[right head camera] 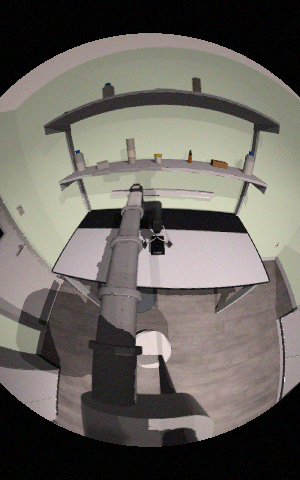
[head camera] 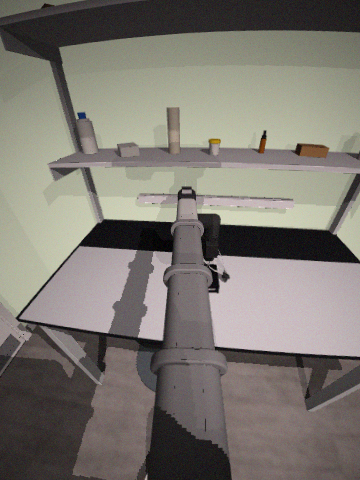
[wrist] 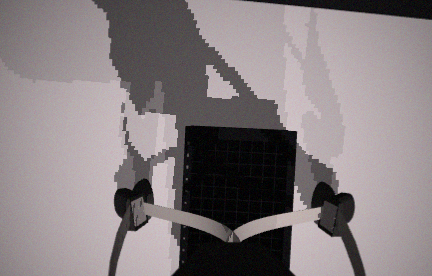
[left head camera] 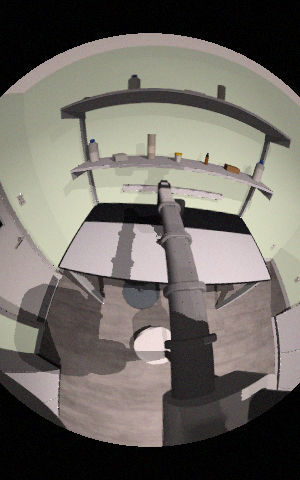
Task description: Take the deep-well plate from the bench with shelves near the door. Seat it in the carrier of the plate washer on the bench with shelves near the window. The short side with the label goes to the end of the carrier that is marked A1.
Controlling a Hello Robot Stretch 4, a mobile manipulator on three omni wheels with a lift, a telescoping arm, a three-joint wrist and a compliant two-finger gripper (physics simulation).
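Pixels of known places: gripper, fingertip midpoint: (right head camera: 156, 246) (wrist: 232, 197); robot's base, origin of the base link: (right head camera: 150, 347) (left head camera: 154, 344).
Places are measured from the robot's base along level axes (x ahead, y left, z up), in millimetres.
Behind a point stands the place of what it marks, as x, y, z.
Note:
The deep-well plate (head camera: 214, 287) {588, -111, 921} (right head camera: 157, 249) {593, -90, 929} (wrist: 240, 175) {678, -93, 929} is a black block with a grid of wells, lying on the white bench top (head camera: 295, 305) {521, -426, 888} (right head camera: 215, 260) {513, -453, 888} (wrist: 65, 175) {667, 67, 888}. In the right head view a small pale mark shows at its front short side. My gripper (right head camera: 157, 243) {652, -88, 888} (wrist: 232, 197) {652, -88, 888} is open above the plate, with one fingertip out to each long side and nothing held. In the wrist view the near end of the plate is hidden by the gripper body. In the head view the arm hides part of both. The plate washer and its carrier do not show.
A shelf (head camera: 200, 160) {860, -54, 1344} (right head camera: 165, 165) {867, -157, 1344} above the bench holds bottles, a tall cylinder (head camera: 173, 130) {982, 54, 1439}, a yellow-lidded jar (head camera: 214, 146) {946, -117, 1380} and a brown box (head camera: 312, 150) {943, -538, 1370}. A white rail (head camera: 245, 201) {1071, -333, 1071} runs along the wall. A white round disc (left head camera: 152, 345) {-2, 26, 187} (right head camera: 154, 349) {-4, -48, 187} shows low before the bench.

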